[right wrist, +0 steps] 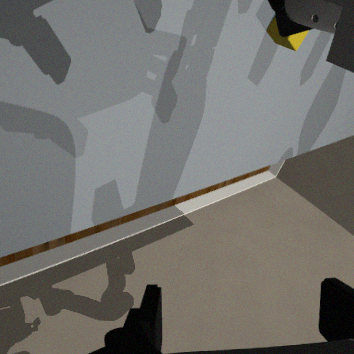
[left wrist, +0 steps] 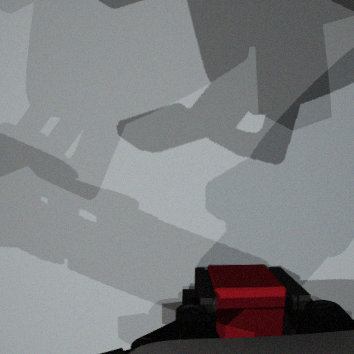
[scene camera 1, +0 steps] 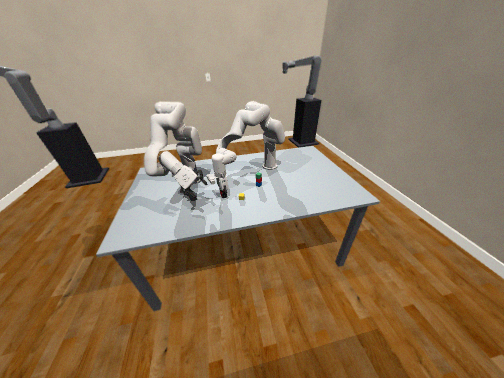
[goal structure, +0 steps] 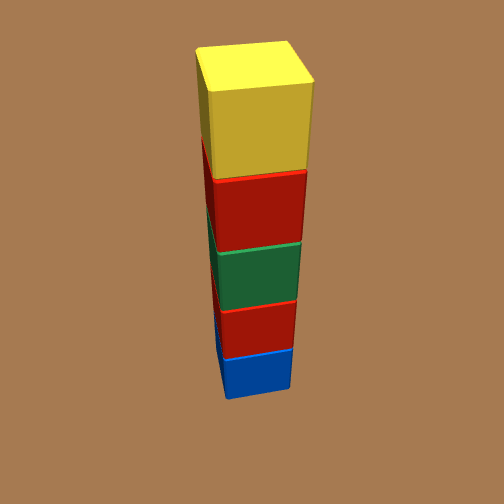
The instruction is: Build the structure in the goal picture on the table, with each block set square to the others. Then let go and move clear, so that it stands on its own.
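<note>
A red block is between the fingers of my left gripper, which is shut on it, low at the table; whether the block touches the table is unclear. A yellow block lies on the table just right of that gripper in the scene view, partly hidden by it in the right wrist view. A stack stands farther right: a green block on top, a red block in the middle, a blue block at the bottom. My right gripper is open and empty, tilted, above the table's left part.
The table carries both arms at its back edge. The right arm's wrist is close to the left gripper, on its left in the scene view. Two grey arms on black pedestals stand on the floor beyond the table.
</note>
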